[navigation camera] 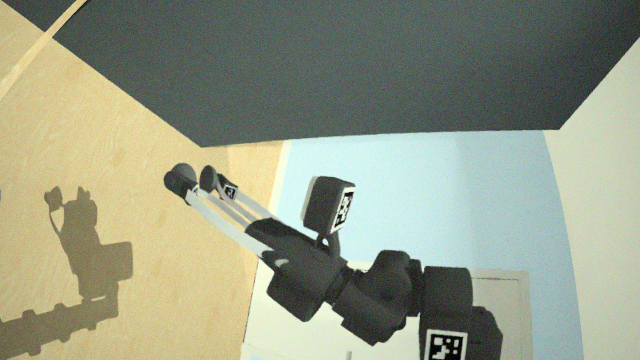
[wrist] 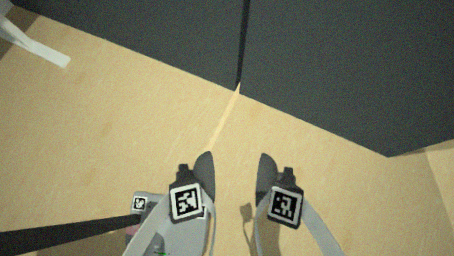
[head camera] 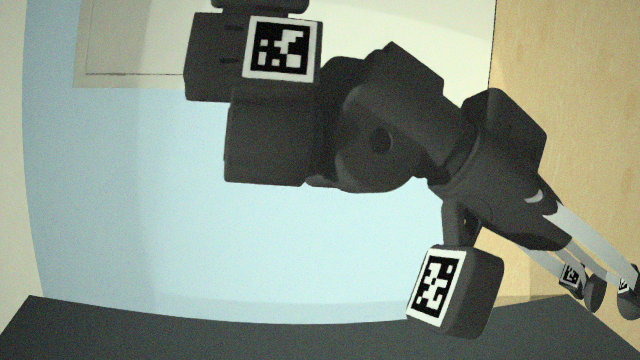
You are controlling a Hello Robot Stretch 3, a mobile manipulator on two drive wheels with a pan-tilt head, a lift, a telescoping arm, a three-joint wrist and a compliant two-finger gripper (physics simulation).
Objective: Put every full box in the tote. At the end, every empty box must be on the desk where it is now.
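My gripper (head camera: 612, 296) (navigation camera: 196, 179) (wrist: 235, 169) is open, with a gap between its two dark fingertips and nothing held there. It hangs above the wooden floor (head camera: 575, 75) (navigation camera: 165, 280) (wrist: 125, 125), beside a large dark grey surface (head camera: 250, 340) (navigation camera: 350, 65) (wrist: 325, 65). In the wrist view this surface stands ahead of the fingers, split by a narrow dark gap. Full boxes, empty boxes and the tote do not show in these views. I cannot tell whether the dark grey surface belongs to the desk.
A pale blue wall (head camera: 200, 250) (navigation camera: 400, 200) stands behind the arm. A white foot-like piece (wrist: 50, 54) lies at the upper left of the wrist view. Part of my grey base (wrist: 182, 235) shows at the bottom left there. The arm's shadow falls on the floor in the navigation view.
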